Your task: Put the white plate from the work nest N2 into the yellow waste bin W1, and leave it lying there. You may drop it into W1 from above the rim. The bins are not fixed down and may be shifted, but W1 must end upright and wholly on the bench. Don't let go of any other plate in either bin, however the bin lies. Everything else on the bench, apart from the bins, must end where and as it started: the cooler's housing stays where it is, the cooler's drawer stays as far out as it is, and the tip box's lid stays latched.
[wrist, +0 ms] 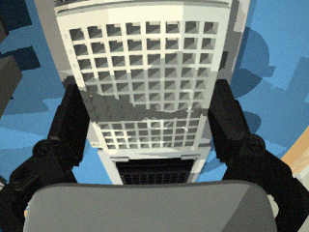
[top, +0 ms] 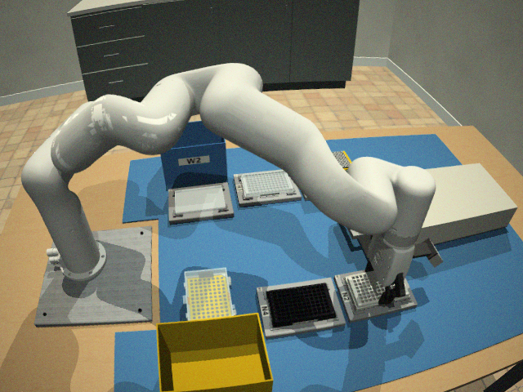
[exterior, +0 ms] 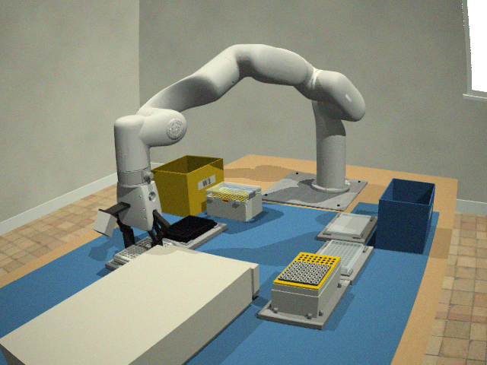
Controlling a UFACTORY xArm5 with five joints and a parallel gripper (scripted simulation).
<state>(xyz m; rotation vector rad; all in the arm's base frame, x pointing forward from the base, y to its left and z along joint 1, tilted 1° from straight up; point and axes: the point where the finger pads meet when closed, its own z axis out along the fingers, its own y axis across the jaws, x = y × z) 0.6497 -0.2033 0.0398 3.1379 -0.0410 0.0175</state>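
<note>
Now: hand 3 cm above the grey nest N2. The rest, counted from my hand: white plate (1 cm below); drawer (14 cm ahead, 19 cm to the left, 1 cm below); black plate (17 cm behind, 2 cm below).
</note>
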